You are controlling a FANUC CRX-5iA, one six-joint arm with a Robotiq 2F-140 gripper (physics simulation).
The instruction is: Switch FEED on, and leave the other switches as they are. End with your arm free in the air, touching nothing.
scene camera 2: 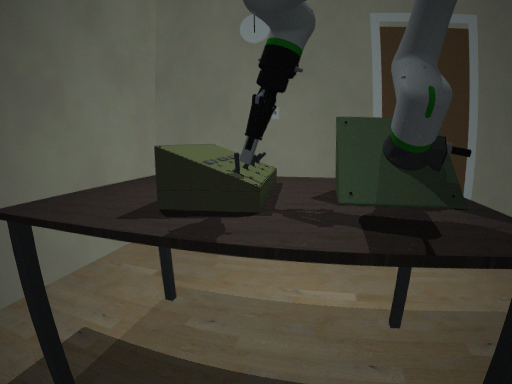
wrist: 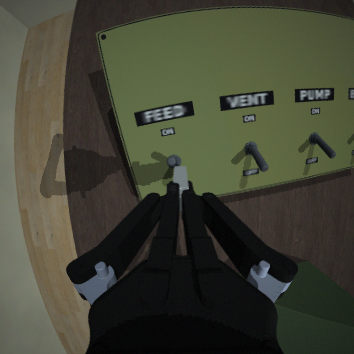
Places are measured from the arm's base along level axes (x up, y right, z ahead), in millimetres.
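Pixels of known places: gripper, fingertip midpoint: [scene camera 2: 244,162] [wrist: 179,175]; arm's base, origin of the base link: [scene camera 2: 406,151].
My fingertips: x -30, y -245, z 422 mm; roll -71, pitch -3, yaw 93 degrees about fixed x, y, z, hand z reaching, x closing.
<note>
Ahead of a thing's pixels: the offset from my fingertips to its top centre. Level surfaces: height alone.
The green switch box [scene camera 2: 205,186] [wrist: 210,60] stands on the table. Its FEED switch @[dx +26, dy -11, dz +17 mm] [scene camera 2: 236,162] [wrist: 173,161] is the leftmost in the wrist view; its lever stands steeply out of the panel and shows nearly end-on there. The VENT lever @[dx +16, dy +109, dz +32 mm] [wrist: 258,157] and PUMP lever @[dx +16, dy +226, dz +60 mm] [wrist: 324,145] slant down toward their OFF labels. A further switch is cut off at the right edge. My gripper [scene camera 2: 246,161] [wrist: 179,175] is shut and empty, its pale tips right beside the FEED lever on its OFF side. Whether they touch it is unclear. FEED's OFF label is hidden.
The dark table @[dx -111 mm] [scene camera 2: 300,237] [wrist: 82,125] carries a green slanted panel block [scene camera 2: 357,160] to the right in the scene view. Another section of my arm [scene camera 2: 420,105] hangs in front of that block. A door and a round clock show behind.
</note>
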